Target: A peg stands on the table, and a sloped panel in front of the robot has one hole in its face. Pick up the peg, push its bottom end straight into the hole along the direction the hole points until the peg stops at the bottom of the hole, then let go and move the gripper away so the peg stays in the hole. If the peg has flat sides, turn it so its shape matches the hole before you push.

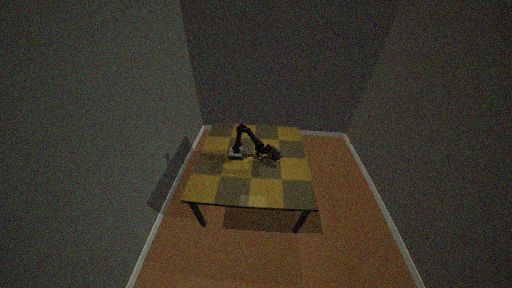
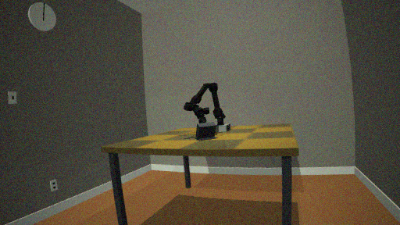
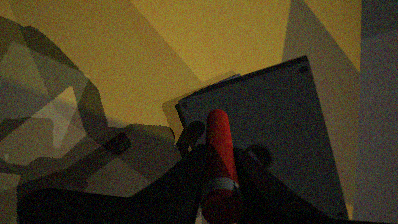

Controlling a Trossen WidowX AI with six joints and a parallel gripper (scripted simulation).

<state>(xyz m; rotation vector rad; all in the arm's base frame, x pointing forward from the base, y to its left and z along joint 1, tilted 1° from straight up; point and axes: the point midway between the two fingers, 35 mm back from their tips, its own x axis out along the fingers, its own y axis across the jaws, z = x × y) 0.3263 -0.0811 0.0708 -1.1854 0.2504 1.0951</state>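
Right now my gripper tip is 10 cm short of the dark grey sloped panel, 2 cm to the right of it and 5 cm above it. From my gripper tip the other things lie so: round red peg 1 cm behind, 1 cm to the right, 1 cm above.
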